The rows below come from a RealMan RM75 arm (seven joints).
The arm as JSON. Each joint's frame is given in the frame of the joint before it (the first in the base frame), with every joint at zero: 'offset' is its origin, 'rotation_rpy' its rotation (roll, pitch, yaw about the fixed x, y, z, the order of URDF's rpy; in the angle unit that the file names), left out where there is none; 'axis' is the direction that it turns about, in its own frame. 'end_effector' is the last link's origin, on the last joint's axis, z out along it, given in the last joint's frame.
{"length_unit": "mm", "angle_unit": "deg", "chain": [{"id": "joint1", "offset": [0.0, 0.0, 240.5], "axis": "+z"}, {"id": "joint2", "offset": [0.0, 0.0, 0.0], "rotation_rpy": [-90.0, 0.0, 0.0], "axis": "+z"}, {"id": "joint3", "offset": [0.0, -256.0, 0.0], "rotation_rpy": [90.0, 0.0, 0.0], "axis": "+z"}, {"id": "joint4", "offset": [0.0, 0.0, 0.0], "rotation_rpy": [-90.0, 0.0, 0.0], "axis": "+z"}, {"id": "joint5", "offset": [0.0, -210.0, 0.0], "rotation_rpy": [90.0, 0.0, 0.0], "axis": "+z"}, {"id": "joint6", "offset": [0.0, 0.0, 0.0], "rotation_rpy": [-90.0, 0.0, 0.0], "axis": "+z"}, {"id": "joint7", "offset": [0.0, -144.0, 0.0], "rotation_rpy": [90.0, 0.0, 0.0], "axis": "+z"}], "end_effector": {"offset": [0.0, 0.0, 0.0]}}
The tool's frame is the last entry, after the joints.
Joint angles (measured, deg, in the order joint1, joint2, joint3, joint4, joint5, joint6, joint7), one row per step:
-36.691, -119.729, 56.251, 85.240, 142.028, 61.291, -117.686
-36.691, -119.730, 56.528, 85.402, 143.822, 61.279, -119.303
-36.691, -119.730, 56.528, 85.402, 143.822, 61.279, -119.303
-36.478, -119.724, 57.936, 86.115, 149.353, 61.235, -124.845
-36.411, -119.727, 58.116, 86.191, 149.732, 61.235, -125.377
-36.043, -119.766, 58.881, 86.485, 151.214, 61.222, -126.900
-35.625, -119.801, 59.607, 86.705, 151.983, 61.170, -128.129
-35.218, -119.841, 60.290, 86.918, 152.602, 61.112, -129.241
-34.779, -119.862, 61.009, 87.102, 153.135, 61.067, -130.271
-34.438, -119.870, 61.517, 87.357, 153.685, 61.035, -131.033
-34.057, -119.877, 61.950, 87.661, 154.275, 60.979, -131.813
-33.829, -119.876, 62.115, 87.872, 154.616, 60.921, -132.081
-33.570, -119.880, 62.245, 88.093, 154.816, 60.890, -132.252
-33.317, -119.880, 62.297, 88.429, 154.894, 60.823, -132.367
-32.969, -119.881, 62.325, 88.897, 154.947, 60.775, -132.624
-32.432, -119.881, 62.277, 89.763, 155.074, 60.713, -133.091
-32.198, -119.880, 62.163, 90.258, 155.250, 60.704, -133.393
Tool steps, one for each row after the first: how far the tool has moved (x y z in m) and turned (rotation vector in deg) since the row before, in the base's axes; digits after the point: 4 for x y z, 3 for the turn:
-0.0024, 0.0003, 0.0005, 0.394, 0.383, 1.410
0.0000, 0.0000, 0.0000, 0.000, 0.000, 0.000
-0.0064, 0.0001, 0.0007, 1.347, 1.014, 4.318
-0.0005, -0.0002, -0.0002, 0.086, -0.015, 0.360
-0.0024, -0.0010, -0.0010, 0.237, 0.418, 1.177
-0.0017, -0.0011, -0.0016, 0.055, 0.010, 0.822
-0.0015, -0.0011, -0.0016, 0.037, -0.051, 0.705
-0.0016, -0.0012, -0.0018, -0.036, -0.029, 0.664
-0.0012, -0.0010, -0.0007, 0.116, 0.126, 0.486
-0.0015, -0.0011, -0.0001, 0.242, 0.113, 0.534
-0.0010, -0.0006, 0.0005, 0.213, 0.183, 0.225
-0.0010, -0.0008, 0.0004, 0.160, 0.122, 0.173
-0.0004, -0.0008, 0.0011, 0.277, 0.042, 0.025
-0.0006, -0.0011, 0.0015, 0.383, -0.091, 0.099
-0.0007, -0.0018, 0.0033, 0.764, -0.178, 0.144
-0.0003, -0.0009, 0.0023, 0.514, -0.078, 0.122

